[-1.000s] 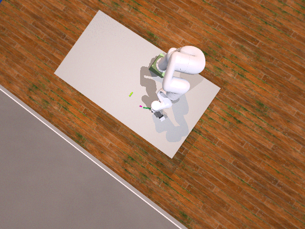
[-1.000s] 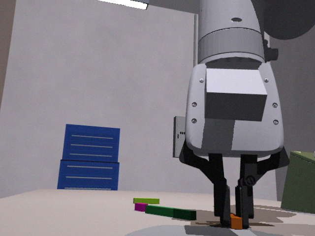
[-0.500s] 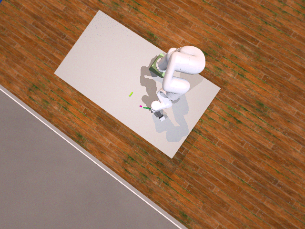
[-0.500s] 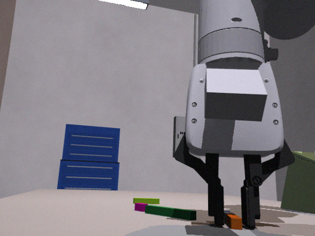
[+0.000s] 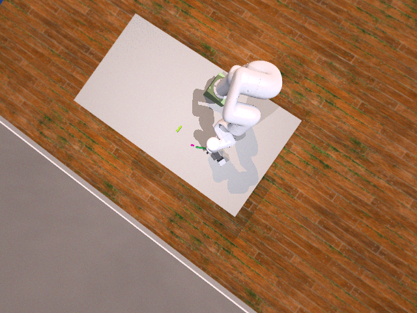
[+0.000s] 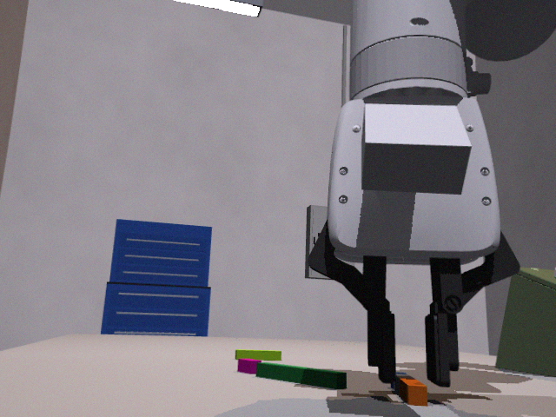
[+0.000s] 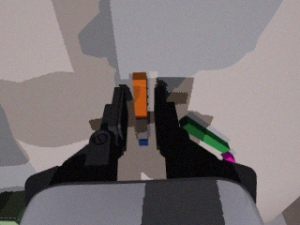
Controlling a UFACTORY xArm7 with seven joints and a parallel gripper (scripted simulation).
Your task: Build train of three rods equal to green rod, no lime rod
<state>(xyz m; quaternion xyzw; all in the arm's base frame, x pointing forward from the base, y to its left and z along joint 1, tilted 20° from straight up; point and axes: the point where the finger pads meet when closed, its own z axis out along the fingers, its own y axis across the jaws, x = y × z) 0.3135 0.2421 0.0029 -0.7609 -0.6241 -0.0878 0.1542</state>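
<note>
The orange rod is 30 mm below my hand. Also, from my hand: grey rod (10 mm behind, 40 mm to the right, 30 mm below); then blue rod (10 mm behind, 60 mm to the right, 30 mm below); then green rod (60 mm ahead, 70 mm to the right, 30 mm below).
</note>
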